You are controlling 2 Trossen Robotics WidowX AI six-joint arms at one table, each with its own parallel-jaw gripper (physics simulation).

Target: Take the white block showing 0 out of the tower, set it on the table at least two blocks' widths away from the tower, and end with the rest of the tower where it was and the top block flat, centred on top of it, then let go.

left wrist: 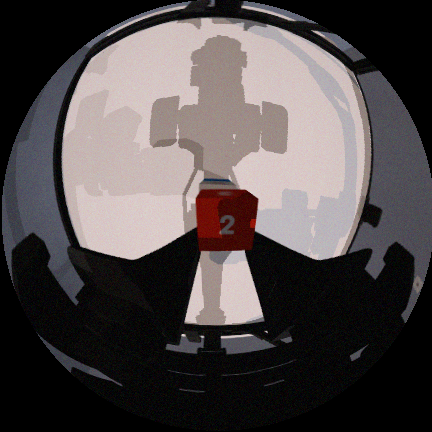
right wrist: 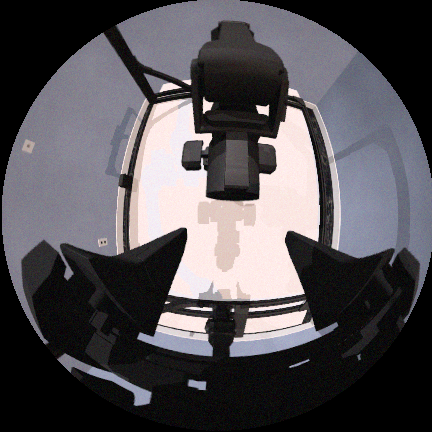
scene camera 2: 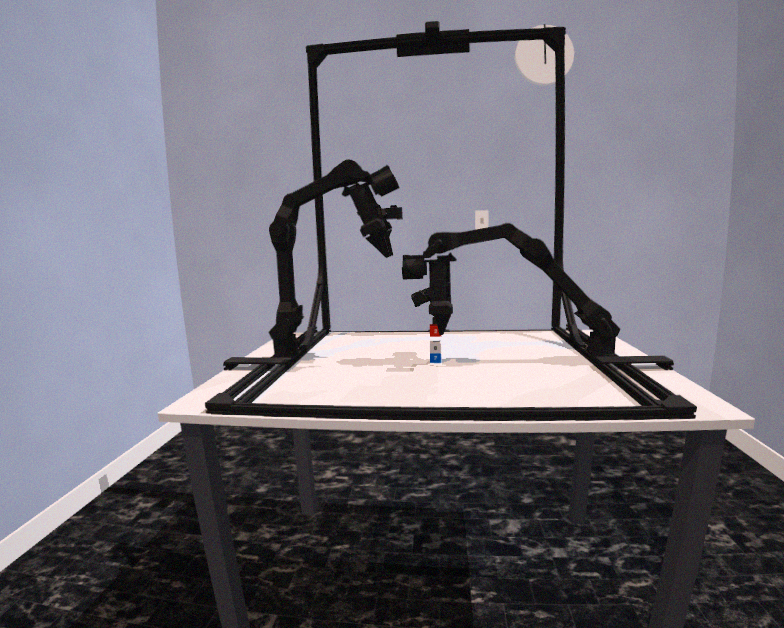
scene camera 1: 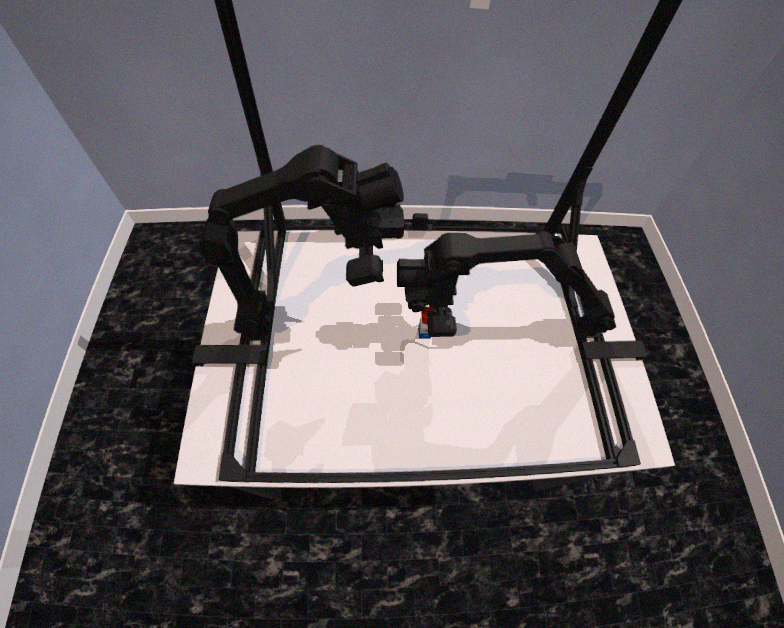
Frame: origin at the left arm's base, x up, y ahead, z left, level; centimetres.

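Seen in the pictures: left gripper, fingertip midpoint: (left wrist: 222, 232) (scene camera 2: 441, 333) (scene camera 1: 434, 316); right gripper, fingertip midpoint: (right wrist: 237, 234) (scene camera 2: 389, 256) (scene camera 1: 381, 264); left arm's base at its link origin: (left wrist: 211, 332) (scene camera 2: 601, 353) (scene camera 1: 588, 327); right arm's base at its link origin: (right wrist: 220, 311) (scene camera 2: 285, 354) (scene camera 1: 255, 329).
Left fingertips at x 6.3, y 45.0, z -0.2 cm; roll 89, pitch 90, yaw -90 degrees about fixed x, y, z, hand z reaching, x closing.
Offsets run from my left fingertips to a thing's top centre. "spot": to the spot under its first point. Level surfaces: height alone.
A red block showing 2 {dx +2.3, dy +1.7, dz +0.1 cm} (scene camera 1: 426, 315) (scene camera 2: 434, 330) (left wrist: 226, 220) is upright between the fingers of my left gripper (left wrist: 222, 232), which is shut on it. In scene camera 2 a narrow pale gap shows between the red block and the white block {dx -2.4, dy +1.7, dz +0.5 cm} (scene camera 1: 423, 329) (scene camera 2: 435, 348) (left wrist: 217, 185) below. The white block's digit is small and looks like 0 or 6. It sits on a blue block showing 7 {dx -5.3, dy +1.7, dz +0.5 cm} (scene camera 1: 424, 335) (scene camera 2: 435, 358) (left wrist: 216, 180), which stands on the table. My right gripper (scene camera 2: 391, 254) (right wrist: 237, 234) is open and empty, high up to the picture-left of the blocks.
The white table {dx -8.2 cm} (scene camera 1: 340, 418) (scene camera 2: 366, 392) carries a black frame; its front bar {spot: dx -6.2, dy +4.1, dz +36.6 cm} (scene camera 1: 425, 472) (scene camera 2: 451, 412) runs along the near edge. Tall posts (scene camera 2: 315, 196) (scene camera 2: 560, 183) rise at the back. Both arms reach inward, with their wrists fairly close together. Arm shadows cross the table around the blocks.
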